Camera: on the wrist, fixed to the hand. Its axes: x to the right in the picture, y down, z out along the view.
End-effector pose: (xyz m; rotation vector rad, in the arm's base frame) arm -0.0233 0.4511 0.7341 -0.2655 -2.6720 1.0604
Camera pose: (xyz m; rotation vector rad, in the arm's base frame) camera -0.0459 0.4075 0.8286 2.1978 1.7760 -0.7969
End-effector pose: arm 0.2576 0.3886 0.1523 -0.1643 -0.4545 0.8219
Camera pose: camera 0.3529 0.3423 0.1635 -0.7885 -0.1578 2.2653
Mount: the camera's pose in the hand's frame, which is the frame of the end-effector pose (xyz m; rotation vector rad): 0.0259 -0.0984 -0.0315 -0.1673 0.1689 1.5568
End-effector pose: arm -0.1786 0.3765 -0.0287 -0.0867 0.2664 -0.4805
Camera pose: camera -0.2089 0.2768 -0.0508 0.0160 0.4531 1.0874
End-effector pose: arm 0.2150 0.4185 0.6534 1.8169 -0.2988 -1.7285
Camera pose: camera 0.2248 0.4905 0.5755 0.9499 -1.0733 -0.4496
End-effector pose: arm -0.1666 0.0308 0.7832 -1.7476 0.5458 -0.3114
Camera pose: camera -0.1407 0.0079 0.8839 -0.9970 1.8597 0.7078
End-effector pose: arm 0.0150 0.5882 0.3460 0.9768 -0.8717 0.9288
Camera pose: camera 0.1202 0.5971 0.3318 -0.1317 -1.5174 2.1225
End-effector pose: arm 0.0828 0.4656 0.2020 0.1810 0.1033 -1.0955
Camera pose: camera 0.0071 0.4054 0.1573 0.1428 0.1579 0.4810
